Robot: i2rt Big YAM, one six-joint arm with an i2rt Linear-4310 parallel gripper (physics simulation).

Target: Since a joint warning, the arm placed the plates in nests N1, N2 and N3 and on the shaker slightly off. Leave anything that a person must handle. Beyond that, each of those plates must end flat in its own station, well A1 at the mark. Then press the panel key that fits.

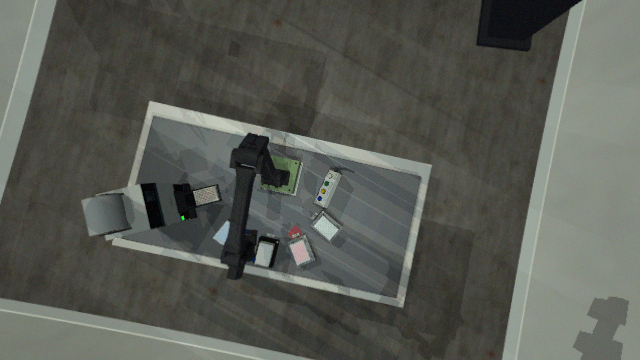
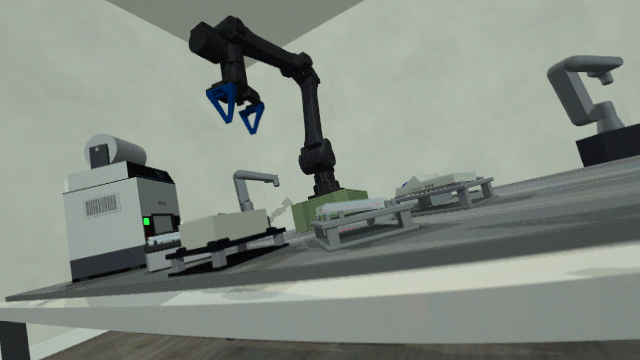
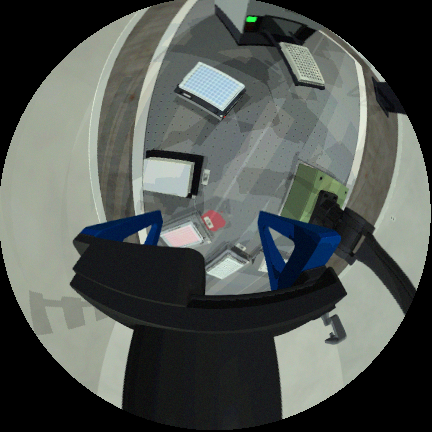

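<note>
My gripper [image 1: 250,246] [image 2: 240,127] [image 3: 209,216] is open and empty, high above the table near the black nest. A tall pale plate or stack [image 1: 265,251] [image 2: 225,225] [image 3: 170,176] sits on that black nest [image 3: 198,175]. A pink-welled plate [image 1: 301,251] [image 3: 183,236] sits on a grey nest beside it; a flat red patch [image 1: 295,232] [image 3: 214,220] lies at its tab. A white plate [image 1: 326,226] [image 3: 227,268] is on another nest. A blue-welled plate [image 1: 222,233] [image 3: 211,84] looks slightly turned on its dark station. The key panel [image 1: 327,189] has white, green, yellow and blue keys. Station names and A1 corners are unreadable.
The sealer [image 1: 135,210] [image 2: 107,220] shows a green light; a plate [image 1: 206,195] [image 3: 303,64] lies on its tray. The green arm base [image 1: 292,187] [image 2: 305,215] [image 3: 300,192] stands at the table's back edge. A grey arm-shaped device [image 2: 575,95] stands at the far right.
</note>
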